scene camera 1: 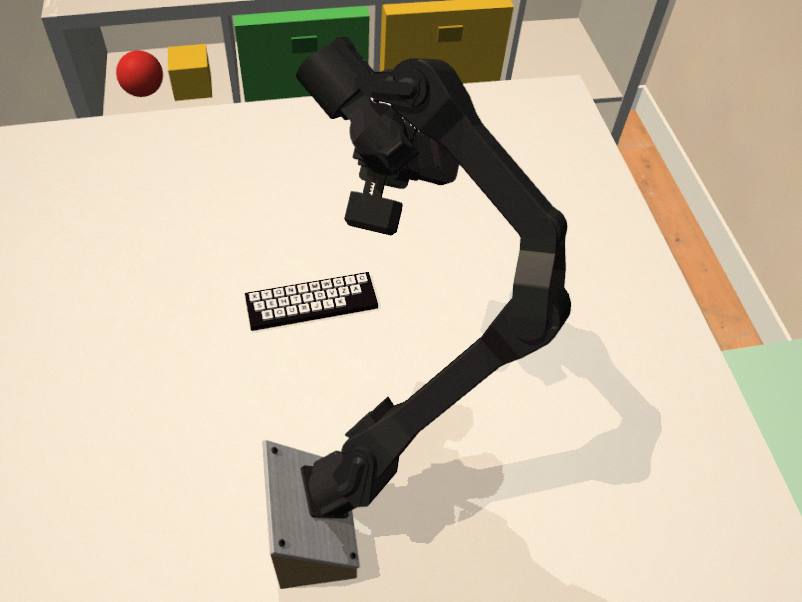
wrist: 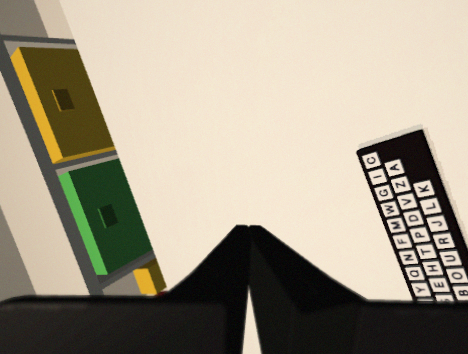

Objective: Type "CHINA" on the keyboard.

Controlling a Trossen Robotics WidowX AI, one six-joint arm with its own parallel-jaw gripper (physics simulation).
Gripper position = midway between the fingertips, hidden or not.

Labels:
my gripper: scene camera 1 394, 164; wrist 247, 237

